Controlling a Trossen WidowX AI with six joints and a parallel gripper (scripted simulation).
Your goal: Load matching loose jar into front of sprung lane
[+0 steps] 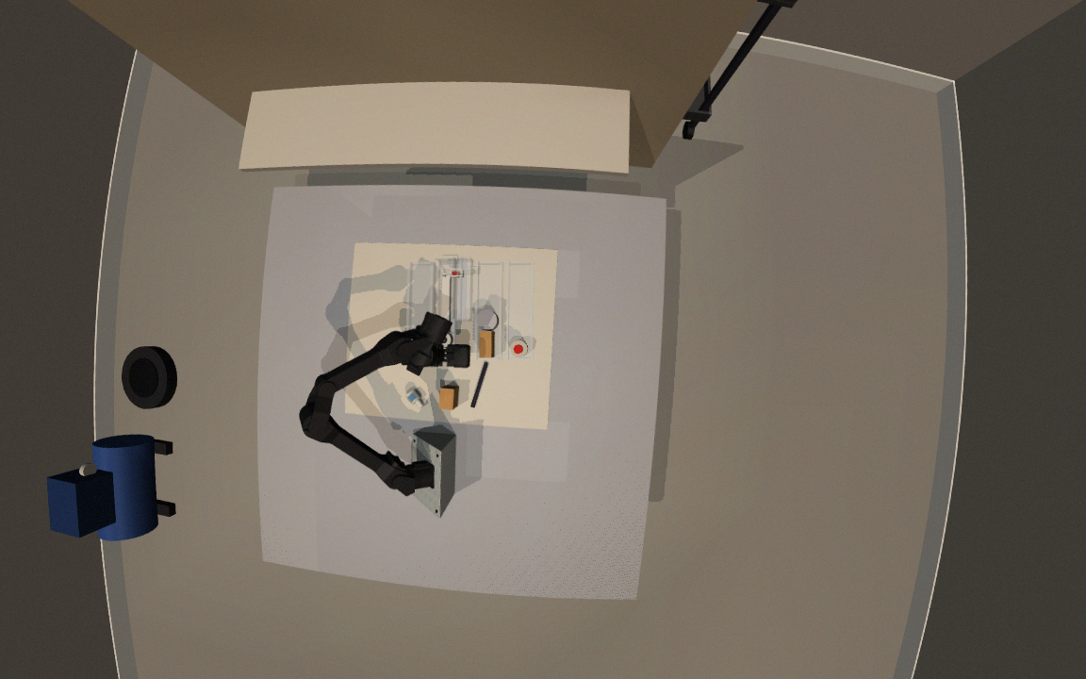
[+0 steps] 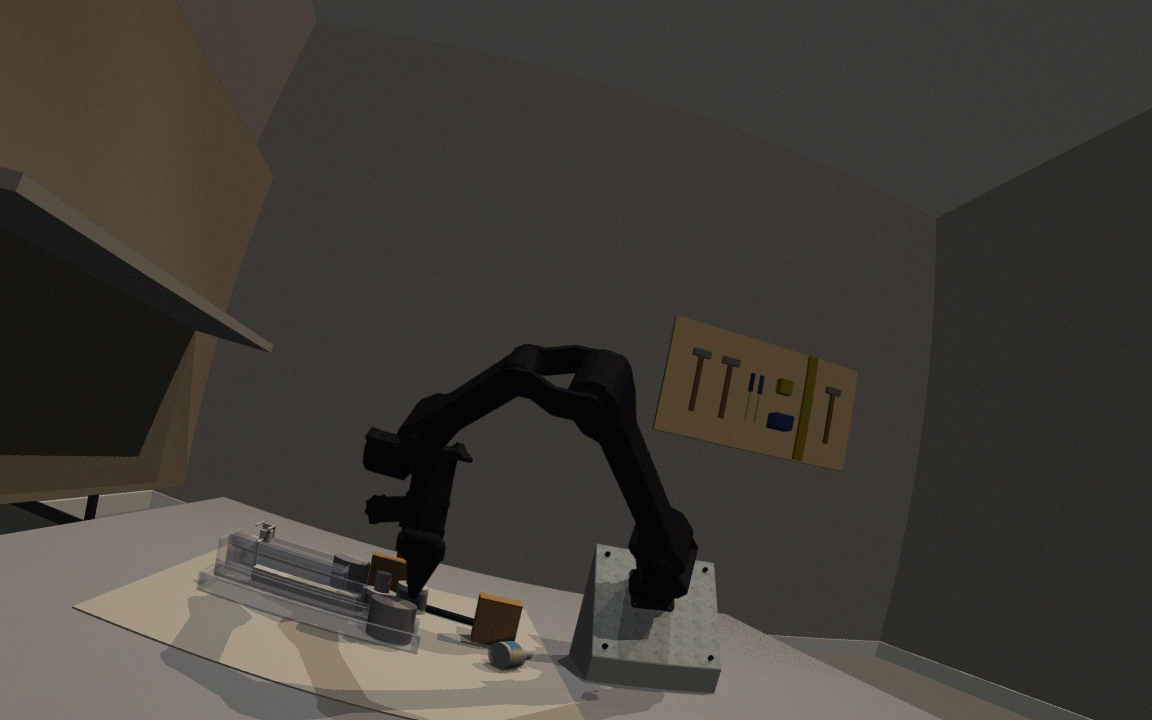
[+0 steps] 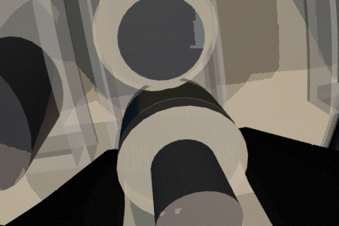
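Now: the black rod 9 cm behind my gripper tip, 10 cm to the right of it and 4 cm below it. From my gripper tip the other things lie so: grey pusher plate 15 cm ahead, 3 cm to the right.
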